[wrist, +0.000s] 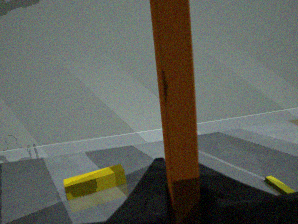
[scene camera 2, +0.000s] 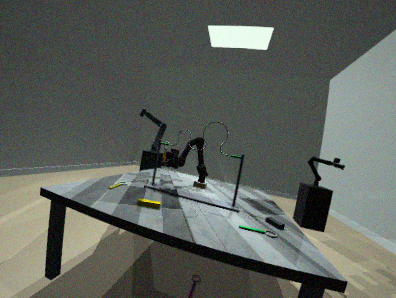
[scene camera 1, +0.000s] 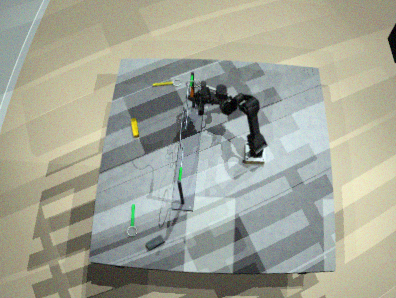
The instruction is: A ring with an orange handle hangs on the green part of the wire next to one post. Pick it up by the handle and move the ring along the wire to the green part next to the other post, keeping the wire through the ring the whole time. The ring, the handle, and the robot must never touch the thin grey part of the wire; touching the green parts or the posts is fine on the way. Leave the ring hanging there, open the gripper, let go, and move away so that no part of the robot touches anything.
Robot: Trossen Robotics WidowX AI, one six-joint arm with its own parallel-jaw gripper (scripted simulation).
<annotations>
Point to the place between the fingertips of the gripper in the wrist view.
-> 169, 165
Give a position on a yellow block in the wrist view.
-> At 112, 176
</annotations>
